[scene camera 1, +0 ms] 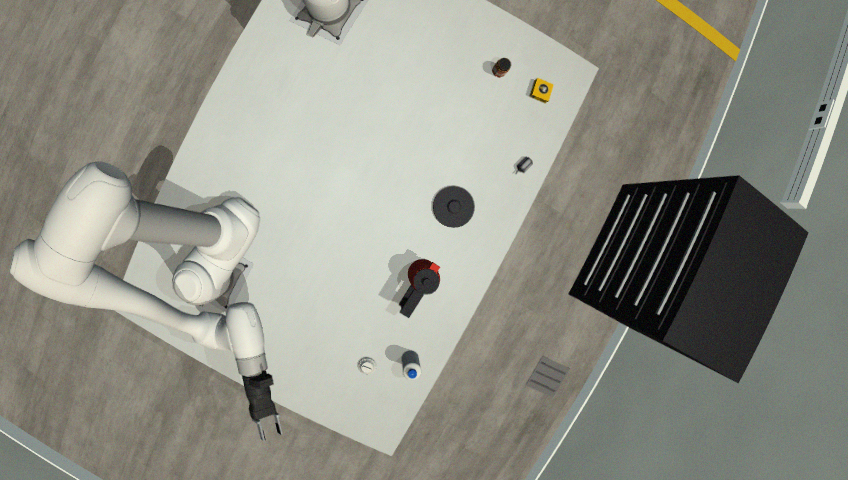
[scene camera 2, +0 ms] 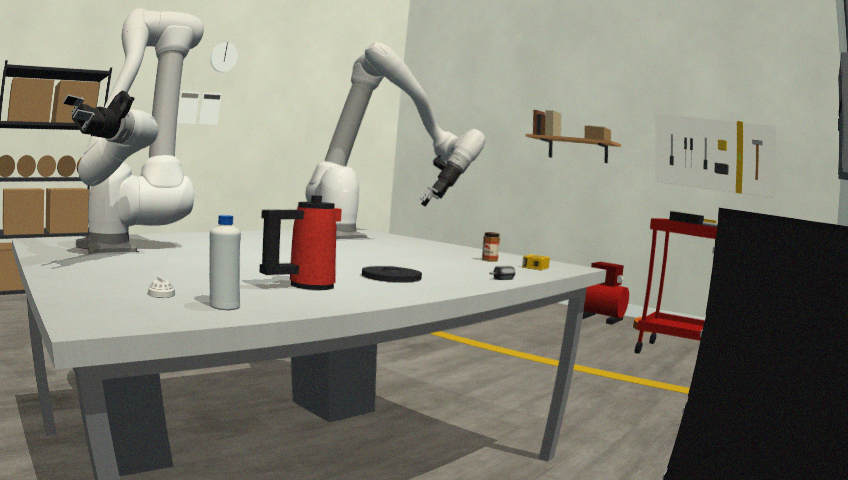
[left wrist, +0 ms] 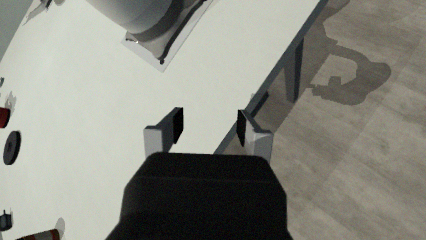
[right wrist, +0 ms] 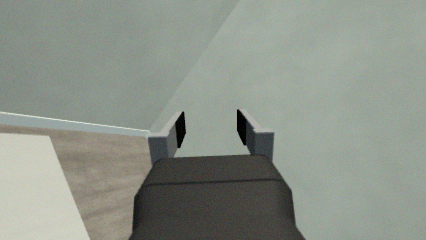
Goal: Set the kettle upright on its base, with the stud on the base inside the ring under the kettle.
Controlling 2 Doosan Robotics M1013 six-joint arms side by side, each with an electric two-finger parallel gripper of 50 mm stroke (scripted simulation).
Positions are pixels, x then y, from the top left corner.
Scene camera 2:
right gripper: 70,106
round black base: 380,273
white bottle: 224,260
